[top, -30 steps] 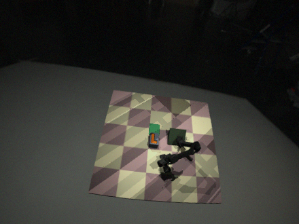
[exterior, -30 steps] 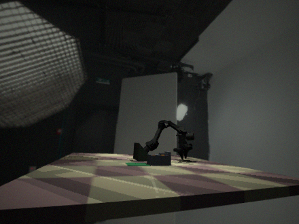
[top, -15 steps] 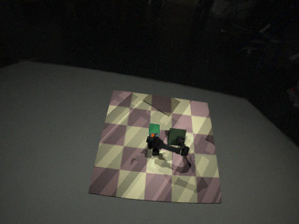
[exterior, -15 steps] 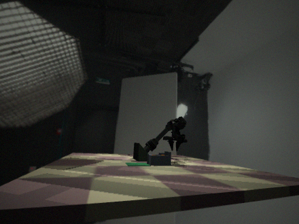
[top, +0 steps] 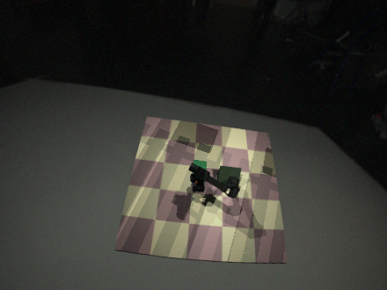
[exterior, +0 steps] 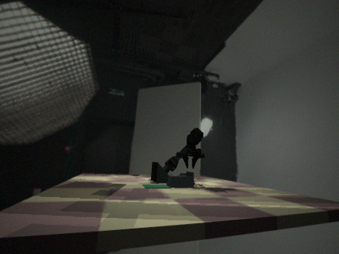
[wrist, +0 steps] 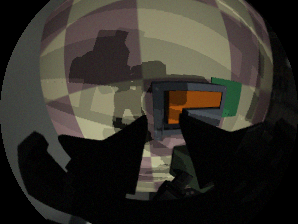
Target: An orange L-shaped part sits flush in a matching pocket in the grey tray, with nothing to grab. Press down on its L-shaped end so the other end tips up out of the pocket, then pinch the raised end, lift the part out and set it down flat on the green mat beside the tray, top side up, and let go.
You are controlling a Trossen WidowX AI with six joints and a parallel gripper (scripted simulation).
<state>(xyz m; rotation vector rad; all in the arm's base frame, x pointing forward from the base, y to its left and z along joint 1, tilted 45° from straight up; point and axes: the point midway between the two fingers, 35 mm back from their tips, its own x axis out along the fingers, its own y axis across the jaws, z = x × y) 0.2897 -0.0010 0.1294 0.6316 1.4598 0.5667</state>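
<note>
Now: gripper tip 6 cm to the left of the orange L-shaped part, 6 cm above it and 1 cm past it. Round my gripper tip: green mat (22 cm to the right, 13 cm below, 2 cm behind).
</note>
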